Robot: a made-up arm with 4 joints.
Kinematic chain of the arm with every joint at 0, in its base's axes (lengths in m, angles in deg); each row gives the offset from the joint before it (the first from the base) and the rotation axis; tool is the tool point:
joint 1: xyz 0 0 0.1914 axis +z
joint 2: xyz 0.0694 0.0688 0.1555 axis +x
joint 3: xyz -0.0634 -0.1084 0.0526 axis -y
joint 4: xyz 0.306 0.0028 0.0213 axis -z
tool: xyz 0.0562 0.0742 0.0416
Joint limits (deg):
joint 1: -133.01..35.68
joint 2: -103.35..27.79
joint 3: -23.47..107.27
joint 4: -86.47..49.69
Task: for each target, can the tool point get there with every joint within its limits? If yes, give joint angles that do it. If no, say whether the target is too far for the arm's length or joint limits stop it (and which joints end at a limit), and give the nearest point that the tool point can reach.
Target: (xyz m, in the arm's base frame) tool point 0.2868 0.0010 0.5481
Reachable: yes | joints -29.55 -24.09 21.08 -50.41
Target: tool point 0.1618 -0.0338 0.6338
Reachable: yes | joints -54.97 -14.26 50.29 -70.36
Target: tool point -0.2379 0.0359 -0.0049
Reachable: no: joint limits stop it (at a limit: joint 1, joint 2, joint 3) | nearest point -0.3233 0.2160 0.2941 | short by 0.359 m
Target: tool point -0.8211 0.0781 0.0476
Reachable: no: too far | nearest point -0.4044 0.2787 0.2999 | short by 0.527 m
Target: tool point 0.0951 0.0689 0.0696
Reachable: no: joint limits stop it (at a limit: joint 2, joint 3, joint 4) | nearest point 0.2007 0.1454 0.3406 | short by 0.301 m
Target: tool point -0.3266 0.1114 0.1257
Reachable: no: joint limits stop it (at a limit: joint 1, joint 2, joint 3) | nearest point -0.3319 0.2221 0.2889 | short by 0.197 m
